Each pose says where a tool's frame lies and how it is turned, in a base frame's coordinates. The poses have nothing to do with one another.
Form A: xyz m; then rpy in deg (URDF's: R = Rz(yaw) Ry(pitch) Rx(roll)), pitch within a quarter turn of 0, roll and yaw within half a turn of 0.
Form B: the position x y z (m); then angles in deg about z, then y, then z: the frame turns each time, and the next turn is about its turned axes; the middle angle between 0 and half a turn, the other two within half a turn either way. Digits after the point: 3 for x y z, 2 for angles.
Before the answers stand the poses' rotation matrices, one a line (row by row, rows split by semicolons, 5 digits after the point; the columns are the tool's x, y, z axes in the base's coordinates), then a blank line. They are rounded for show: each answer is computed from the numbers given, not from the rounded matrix.
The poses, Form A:
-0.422 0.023 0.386 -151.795 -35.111 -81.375
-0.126 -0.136 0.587 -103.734 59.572 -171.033
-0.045 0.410 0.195 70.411 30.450 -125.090
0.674 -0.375 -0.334 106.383 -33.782 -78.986
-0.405 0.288 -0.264 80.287 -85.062 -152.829
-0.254 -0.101 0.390 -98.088 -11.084 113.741
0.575 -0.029 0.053 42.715 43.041 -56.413
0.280 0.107 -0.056 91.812 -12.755 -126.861
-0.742 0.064 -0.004 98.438 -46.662 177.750
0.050 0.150 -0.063 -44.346 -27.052 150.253
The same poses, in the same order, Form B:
0.12268 -0.83053 0.54330; -0.80879 -0.40092 -0.43026; 0.57516 -0.38663 -0.72091
-0.50027 0.79037 0.35362; -0.07894 0.36507 -0.92763; -0.86227 -0.49197 -0.12024
-0.49557 -0.00014 -0.86857; -0.70539 -0.58341 0.40256; -0.50679 0.81218 0.28903
0.15879 -0.37878 -0.91176; -0.81585 0.46975 -0.33724; 0.55603 0.79741 -0.23443
-0.07658 0.95068 -0.30056; -0.03931 0.29834 0.95365; 0.99629 0.08484 0.01452
-0.39509 0.05216 -0.91716; 0.89830 0.23087 -0.37384; 0.19225 -0.97159 -0.13807
0.40432 0.86820 -0.28768; -0.60885 0.02077 -0.79302; -0.68252 0.49578 0.53699
-0.58507 0.10708 -0.80388; -0.78035 0.19553 0.59399; 0.22078 0.97484 -0.03084
-0.68577 0.72465 -0.06781; 0.02694 0.11838 0.99260; 0.72732 0.67887 -0.10071
-0.77324 -0.63084 -0.06444; 0.44189 -0.46316 -0.76826; 0.45480 -0.62252 0.63689

-0.422 0.023 0.386 -38.38 136.13 -146.09
-0.126 -0.136 0.587 -69.13 96.91 -29.71
-0.045 0.410 0.195 155.13 73.20 58.04
0.674 -0.375 -0.334 -159.70 103.56 124.89
-0.405 0.288 -0.264 107.49 89.17 175.13
-0.254 -0.101 0.390 -157.82 97.94 -101.19
0.575 -0.029 0.053 -109.94 57.52 35.99
0.280 0.107 -0.056 143.54 91.77 102.76
-0.742 0.064 -0.004 93.91 95.78 136.97
0.050 0.150 -0.063 -94.79 50.44 -126.15

